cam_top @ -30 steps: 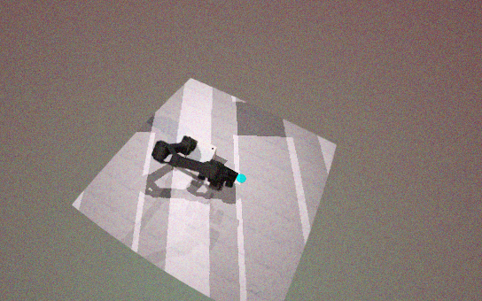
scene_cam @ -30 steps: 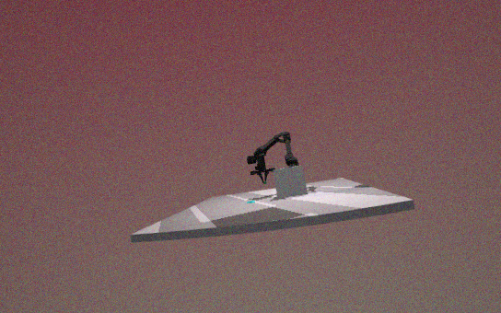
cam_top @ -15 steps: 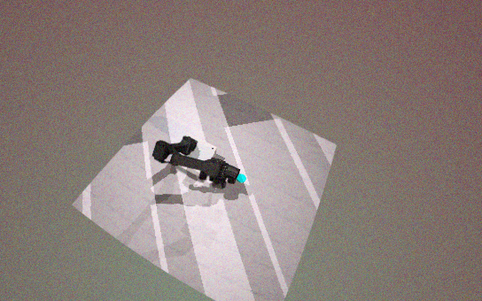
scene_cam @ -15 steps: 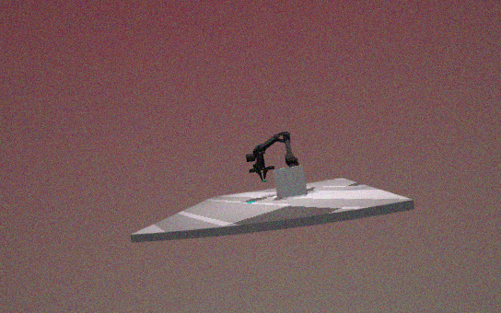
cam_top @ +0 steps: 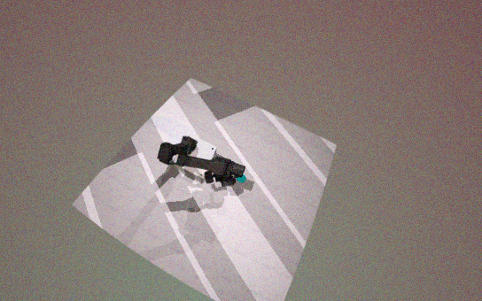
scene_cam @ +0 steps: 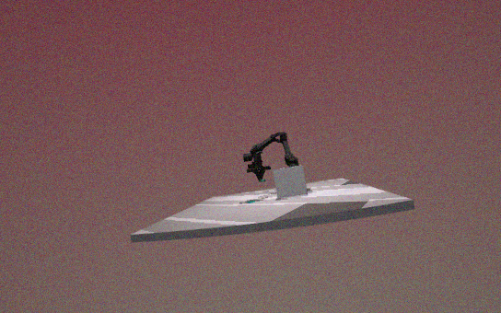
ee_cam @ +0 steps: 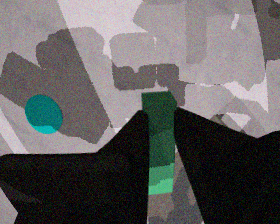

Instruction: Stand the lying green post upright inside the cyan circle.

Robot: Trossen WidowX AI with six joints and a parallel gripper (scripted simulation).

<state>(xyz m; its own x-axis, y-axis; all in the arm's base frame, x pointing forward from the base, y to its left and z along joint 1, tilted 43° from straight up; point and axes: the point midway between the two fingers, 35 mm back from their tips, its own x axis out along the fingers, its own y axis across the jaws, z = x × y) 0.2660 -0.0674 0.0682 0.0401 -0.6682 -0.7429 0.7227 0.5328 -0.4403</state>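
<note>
The green post lies 20 mm to the left of my gripper tip and 20 mm behind it.
</note>
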